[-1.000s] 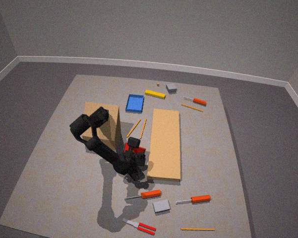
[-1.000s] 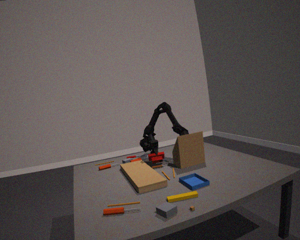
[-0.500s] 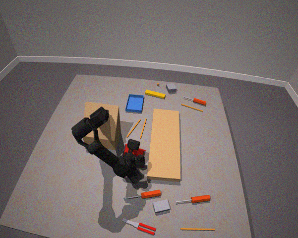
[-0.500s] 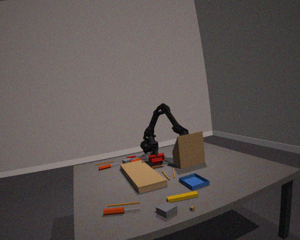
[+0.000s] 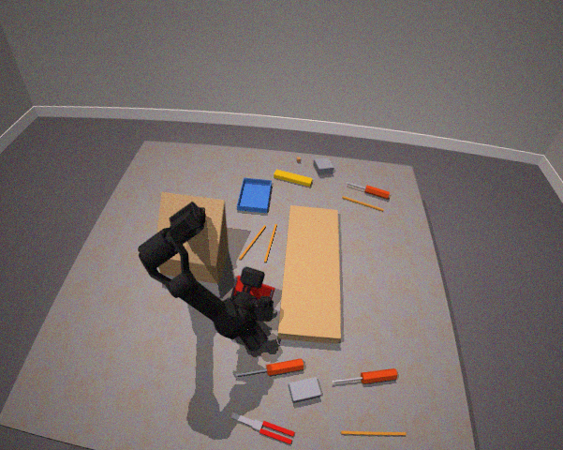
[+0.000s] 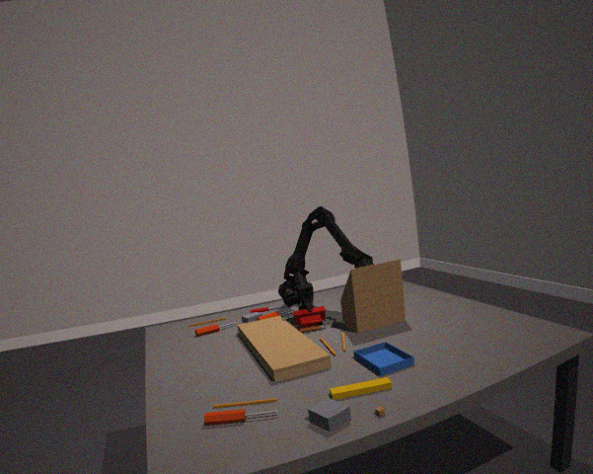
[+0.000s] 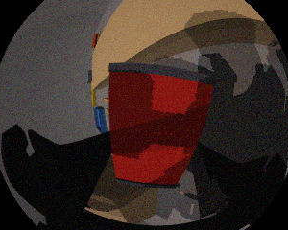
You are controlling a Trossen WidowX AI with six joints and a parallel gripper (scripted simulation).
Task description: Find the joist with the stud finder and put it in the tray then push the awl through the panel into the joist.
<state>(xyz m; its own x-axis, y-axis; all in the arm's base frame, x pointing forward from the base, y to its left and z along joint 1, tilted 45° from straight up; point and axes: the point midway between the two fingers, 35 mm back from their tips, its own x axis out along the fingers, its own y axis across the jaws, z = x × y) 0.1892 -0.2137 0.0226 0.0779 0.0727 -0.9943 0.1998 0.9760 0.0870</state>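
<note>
Now: gripper tip 2 cm to the right of the red stud finder, 2 cm above it and 1 cm past it. Round my gripper tip: awl (4 cm to the left, 4 cm below, 1 cm behind); blue tray (46 cm to the left, 6 cm behind, 3 cm below); yellow bar (59 cm to the left, 8 cm ahead, 4 cm below).
</note>
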